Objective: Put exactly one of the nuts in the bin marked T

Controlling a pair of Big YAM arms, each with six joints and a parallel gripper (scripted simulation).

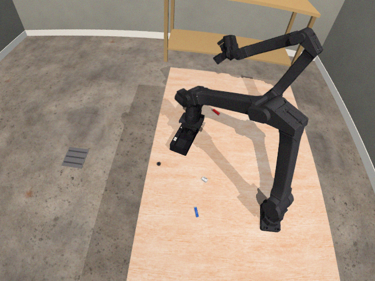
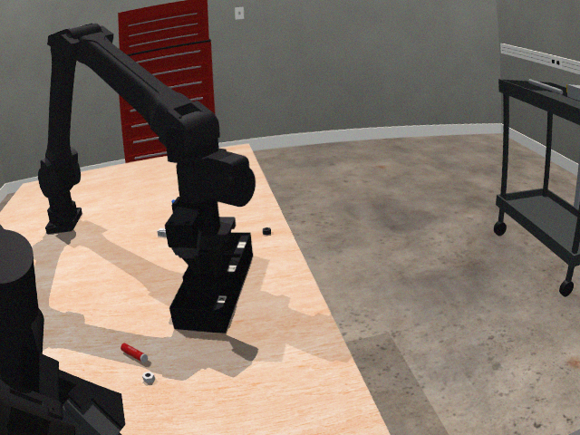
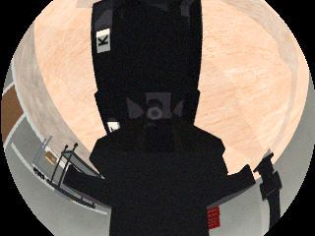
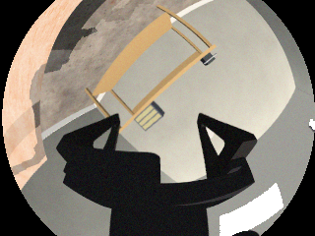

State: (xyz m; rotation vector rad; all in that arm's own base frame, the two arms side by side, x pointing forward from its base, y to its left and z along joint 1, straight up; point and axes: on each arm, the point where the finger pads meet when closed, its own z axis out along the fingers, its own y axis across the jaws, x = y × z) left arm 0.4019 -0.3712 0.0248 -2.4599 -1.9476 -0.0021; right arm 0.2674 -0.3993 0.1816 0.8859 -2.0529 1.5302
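The black bin lies 1 cm to the right of my left hand and 1 cm ahead of it. Round my left hand: grey nut: 25 cm to the right, 8 cm behind, 2 cm below; blue cylinder: 39 cm to the left, 10 cm behind, 2 cm below; red cylinder: 20 cm to the right, 11 cm behind, 2 cm below.
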